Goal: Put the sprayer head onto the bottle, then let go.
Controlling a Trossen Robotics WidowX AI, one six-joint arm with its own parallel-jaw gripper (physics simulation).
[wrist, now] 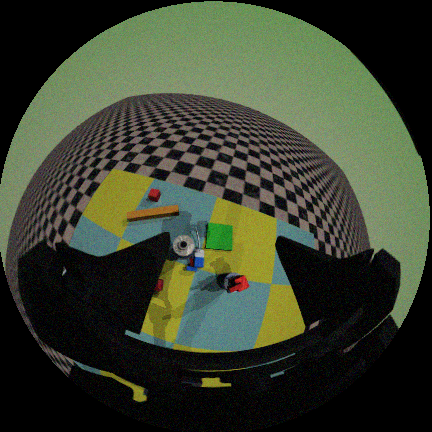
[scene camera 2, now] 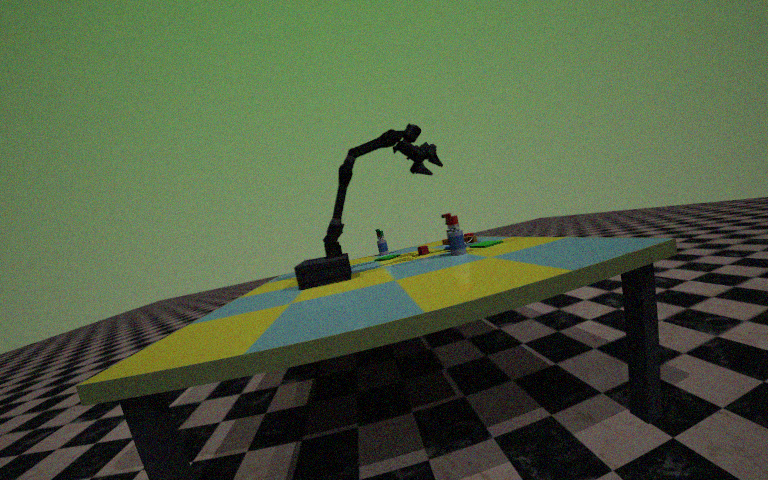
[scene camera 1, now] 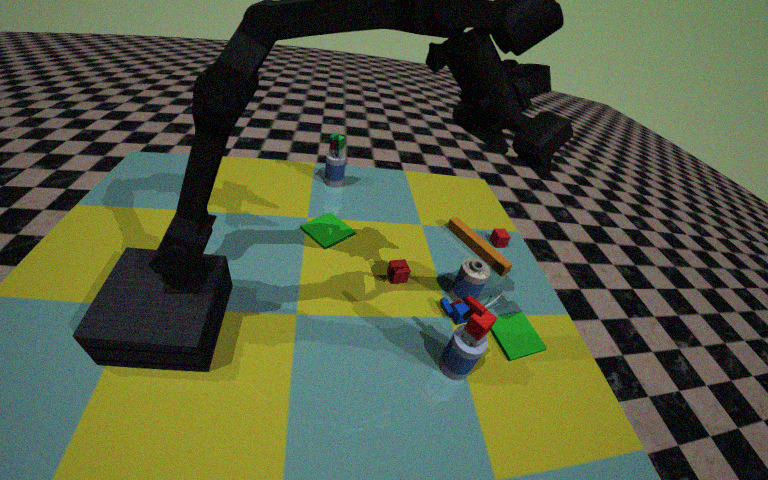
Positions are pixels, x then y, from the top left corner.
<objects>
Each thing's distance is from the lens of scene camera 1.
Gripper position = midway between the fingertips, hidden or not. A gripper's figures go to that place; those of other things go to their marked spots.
my gripper [scene camera 1: 524,163]: 52 cm
orange bar [scene camera 1: 484,250]: 90 cm
</objects>
